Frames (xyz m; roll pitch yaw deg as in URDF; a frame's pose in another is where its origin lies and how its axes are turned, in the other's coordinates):
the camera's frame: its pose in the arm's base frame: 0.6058 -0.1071 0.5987 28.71 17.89 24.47
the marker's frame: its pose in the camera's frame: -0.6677 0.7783 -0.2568 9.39 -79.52 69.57
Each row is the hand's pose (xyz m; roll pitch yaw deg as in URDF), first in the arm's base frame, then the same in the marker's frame.
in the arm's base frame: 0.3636 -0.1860 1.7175 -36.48 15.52 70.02
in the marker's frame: 1.0479 -0.1028 0.4532 -171.17 49.65 -109.94
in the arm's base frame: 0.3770 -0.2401 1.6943 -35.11 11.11 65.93
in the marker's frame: 1.0416 -0.1118 0.5126 -161.87 49.51 -100.78
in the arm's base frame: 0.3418 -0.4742 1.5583 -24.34 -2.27 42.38
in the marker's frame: 0.9409 -0.0835 0.7648 -129.16 33.63 -71.16
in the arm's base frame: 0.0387 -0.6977 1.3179 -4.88 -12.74 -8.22
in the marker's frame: 0.6256 0.1350 0.9938 -112.16 -12.57 -48.11
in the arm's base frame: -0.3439 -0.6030 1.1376 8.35 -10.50 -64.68
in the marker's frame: 0.2798 0.3754 0.8914 -136.22 -60.58 -10.65
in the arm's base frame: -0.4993 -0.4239 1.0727 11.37 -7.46 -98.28
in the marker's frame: 0.1257 0.4442 0.7126 153.30 -63.30 64.23
